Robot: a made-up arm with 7 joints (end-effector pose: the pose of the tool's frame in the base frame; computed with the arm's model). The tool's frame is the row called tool.
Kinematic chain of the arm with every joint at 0, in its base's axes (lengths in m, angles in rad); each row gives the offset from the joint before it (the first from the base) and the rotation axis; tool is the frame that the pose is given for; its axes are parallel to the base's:
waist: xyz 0 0 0 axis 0 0.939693 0.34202
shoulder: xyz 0 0 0 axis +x
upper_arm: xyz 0 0 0 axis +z
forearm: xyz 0.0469 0 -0.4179 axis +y
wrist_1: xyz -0.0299 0 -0.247 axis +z
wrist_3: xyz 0 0 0 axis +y
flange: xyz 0 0 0 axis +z
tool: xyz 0 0 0
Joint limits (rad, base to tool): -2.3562..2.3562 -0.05..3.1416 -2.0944..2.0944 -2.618..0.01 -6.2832..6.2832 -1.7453..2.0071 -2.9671..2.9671
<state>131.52 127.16 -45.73 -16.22 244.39 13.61 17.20</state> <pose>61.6 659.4 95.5 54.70 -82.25 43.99</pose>
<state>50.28 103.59 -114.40 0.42 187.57 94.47 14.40</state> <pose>-71.7 636.8 177.1 62.13 -26.96 105.78</pose>
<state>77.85 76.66 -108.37 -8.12 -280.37 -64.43 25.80</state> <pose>-402.1 521.6 115.6 10.70 34.39 -20.47</pose>
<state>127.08 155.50 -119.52 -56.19 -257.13 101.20 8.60</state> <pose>285.5 543.5 123.0 -116.45 -41.72 58.46</pose>
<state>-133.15 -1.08 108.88 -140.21 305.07 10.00 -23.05</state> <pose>275.4 51.8 186.0 -71.56 -41.62 171.04</pose>
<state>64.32 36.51 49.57 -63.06 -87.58 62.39 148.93</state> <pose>-360.1 444.1 -216.8 163.96 -45.78 -55.16</pose>
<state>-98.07 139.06 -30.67 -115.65 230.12 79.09 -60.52</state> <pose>-71.9 262.9 346.0 78.72 -67.91 170.83</pose>
